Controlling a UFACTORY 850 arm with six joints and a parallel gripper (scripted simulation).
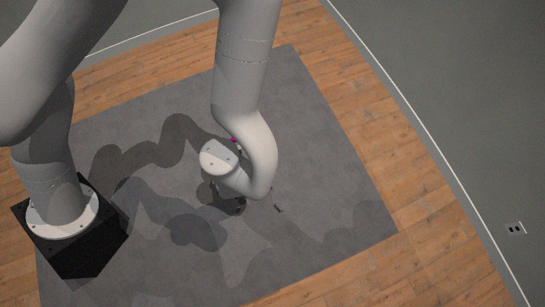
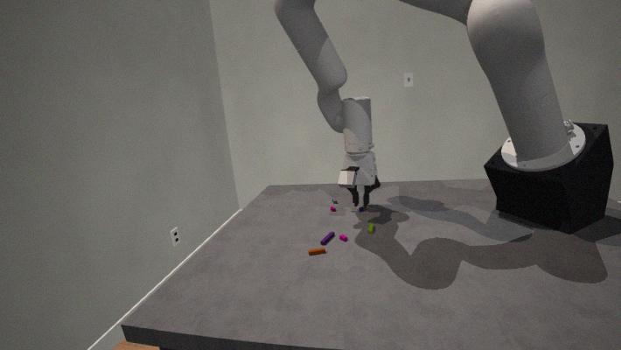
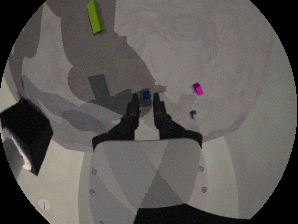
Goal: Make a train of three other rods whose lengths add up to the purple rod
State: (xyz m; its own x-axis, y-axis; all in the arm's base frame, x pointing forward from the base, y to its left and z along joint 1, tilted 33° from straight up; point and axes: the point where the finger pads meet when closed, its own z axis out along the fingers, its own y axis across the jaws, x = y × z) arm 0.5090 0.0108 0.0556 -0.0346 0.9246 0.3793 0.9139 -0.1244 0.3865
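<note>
Right now my hand is 30 mm above the blue rod. Round my hand: grey rod: 110 mm ahead, 60 mm to the right, 30 mm below; lime rod: 60 mm behind, 130 mm to the left, 30 mm below; purple rod: 30 mm ahead, 210 mm to the left, 30 mm below.
</note>
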